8 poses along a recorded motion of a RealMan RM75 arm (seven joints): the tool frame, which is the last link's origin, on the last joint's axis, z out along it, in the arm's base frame.
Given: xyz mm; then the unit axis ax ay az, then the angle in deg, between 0 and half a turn.
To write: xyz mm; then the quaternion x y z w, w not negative. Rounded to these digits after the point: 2 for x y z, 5 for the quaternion.
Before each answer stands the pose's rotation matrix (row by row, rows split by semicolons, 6 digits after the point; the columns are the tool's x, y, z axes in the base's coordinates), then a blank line. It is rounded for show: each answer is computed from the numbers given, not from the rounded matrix.
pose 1, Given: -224.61 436.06 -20.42 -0.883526 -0.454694 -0.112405 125.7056
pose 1, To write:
0.652583 0.727470 -0.211950; 0.544919 -0.256212 0.798385; 0.526497 -0.636508 -0.563612

-224.61 436.06 -20.42 -0.78619 -0.40460 -0.10002 0.45628
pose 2, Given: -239.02 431.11 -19.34 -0.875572 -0.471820 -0.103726 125.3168
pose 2, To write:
0.631714 0.736569 -0.241668; 0.567295 -0.226790 0.791671; 0.528312 -0.637207 -0.561118

-239.02 431.11 -19.34 -0.77776 -0.41911 -0.09214 0.45929
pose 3, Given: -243.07 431.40 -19.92 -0.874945 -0.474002 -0.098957 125.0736
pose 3, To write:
0.630796 0.734027 -0.251596; 0.572051 -0.220844 0.789927; 0.524265 -0.642209 -0.559209

-243.07 431.40 -19.92 -0.77635 -0.42059 -0.08781 0.46118
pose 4, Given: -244.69 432.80 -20.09 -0.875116 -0.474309 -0.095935 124.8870
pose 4, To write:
0.631890 0.731175 -0.257094; 0.573788 -0.218318 0.789370; 0.521040 -0.646313 -0.557492

-244.69 432.80 -20.09 -0.77584 -0.42050 -0.08505 0.46262
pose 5, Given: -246.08 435.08 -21.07 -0.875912 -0.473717 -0.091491 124.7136
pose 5, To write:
0.634660 0.726435 -0.263625; 0.576022 -0.217272 0.788030; 0.515174 -0.651985 -0.556337

-246.08 435.08 -21.07 -0.77593 -0.41964 -0.08105 0.46396
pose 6, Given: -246.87 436.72 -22.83 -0.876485 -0.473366 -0.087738 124.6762
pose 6, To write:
0.636362 0.723104 -0.268634; 0.578796 -0.217377 0.785966; 0.509940 -0.655643 -0.556860

-246.87 436.72 -22.83 -0.77631 -0.41926 -0.07771 0.46425
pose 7, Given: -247.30 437.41 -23.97 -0.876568 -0.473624 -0.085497 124.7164
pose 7, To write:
0.636454 0.721882 -0.271684; 0.581328 -0.217442 0.784077; 0.506935 -0.656967 -0.558042

-247.30 437.41 -23.97 -0.77652 -0.41957 -0.07574 0.46394
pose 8, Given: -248.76 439.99 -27.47 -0.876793 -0.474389 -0.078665 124.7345
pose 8, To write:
0.637016 0.717581 -0.281582; 0.588287 -0.216504 0.779130; 0.498126 -0.661969 -0.560060

-248.76 439.99 -27.47 -0.77679 -0.42028 -0.06969 0.46380
